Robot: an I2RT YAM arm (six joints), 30 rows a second.
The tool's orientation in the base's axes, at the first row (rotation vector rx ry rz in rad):
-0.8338, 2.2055, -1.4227
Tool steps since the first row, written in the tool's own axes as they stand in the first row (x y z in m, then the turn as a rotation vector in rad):
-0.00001, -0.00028, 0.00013, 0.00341, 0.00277, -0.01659
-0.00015, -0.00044, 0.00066, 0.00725, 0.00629, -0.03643
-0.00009, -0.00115, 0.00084, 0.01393, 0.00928, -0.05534
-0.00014, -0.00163, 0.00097, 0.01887, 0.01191, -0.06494
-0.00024, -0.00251, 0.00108, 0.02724, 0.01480, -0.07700
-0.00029, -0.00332, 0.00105, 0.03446, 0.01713, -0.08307
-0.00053, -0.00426, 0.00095, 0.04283, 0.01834, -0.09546
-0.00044, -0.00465, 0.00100, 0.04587, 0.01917, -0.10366
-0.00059, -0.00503, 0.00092, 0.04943, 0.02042, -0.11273
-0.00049, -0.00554, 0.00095, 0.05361, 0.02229, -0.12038
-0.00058, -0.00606, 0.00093, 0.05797, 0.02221, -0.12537
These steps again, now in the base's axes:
0.00016, -0.00017, 0.00020, -0.01333, 0.00992, 0.00430
0.00063, -0.00049, 0.00013, -0.02915, 0.02200, 0.00926
0.00089, -0.00087, 0.00070, -0.04639, 0.03140, 0.01431
0.00113, -0.00107, 0.00109, -0.05660, 0.03550, 0.01586
0.00151, -0.00135, 0.00184, -0.07094, 0.03908, 0.01817
0.00175, -0.00155, 0.00259, -0.08065, 0.03916, 0.01854
0.00213, -0.00162, 0.00349, -0.09473, 0.04244, 0.02253
0.00220, -0.00183, 0.00383, -0.10219, 0.04628, 0.02514
0.00236, -0.00179, 0.00421, -0.11068, 0.05050, 0.02773
0.00245, -0.00204, 0.00466, -0.11894, 0.05353, 0.02917
0.00264, -0.00213, 0.00514, -0.12520, 0.05402, 0.03129

